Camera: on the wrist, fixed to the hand. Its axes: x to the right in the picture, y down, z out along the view.
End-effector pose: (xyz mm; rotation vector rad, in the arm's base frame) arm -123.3 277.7 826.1 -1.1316 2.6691 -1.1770
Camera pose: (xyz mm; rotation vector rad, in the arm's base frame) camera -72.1 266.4 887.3 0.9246 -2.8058 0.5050
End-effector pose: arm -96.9 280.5 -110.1 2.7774 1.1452 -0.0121
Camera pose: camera -161.8 326.4 -96.6 2.4052 0.8785 0.2699
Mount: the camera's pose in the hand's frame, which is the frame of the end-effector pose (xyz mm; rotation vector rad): -14.8 -76.1 -22.2 -0.4766 0.0254 0.0949
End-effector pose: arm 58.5 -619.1 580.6 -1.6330 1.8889 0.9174
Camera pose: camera 137.4 -630.8 592.6 -1.8295 1.8734 1.4821
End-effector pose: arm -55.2 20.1 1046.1 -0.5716 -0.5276 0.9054
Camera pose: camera -5.1 -34.9 1077.2 -1.0455 -0.7037 0.8626
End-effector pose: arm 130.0 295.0 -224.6 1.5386 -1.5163 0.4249
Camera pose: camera 204.9 308.7 -251.1 1.0884 -1.5391 0.1194
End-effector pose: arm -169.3 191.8 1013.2 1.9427 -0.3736 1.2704
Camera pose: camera -144.2 256.0 971.3 1.5172 -0.6941 1.1379
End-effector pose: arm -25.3 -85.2 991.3 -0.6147 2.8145 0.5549
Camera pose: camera 18.5 -152.9 991.5 -0.5678 2.7513 1.2634
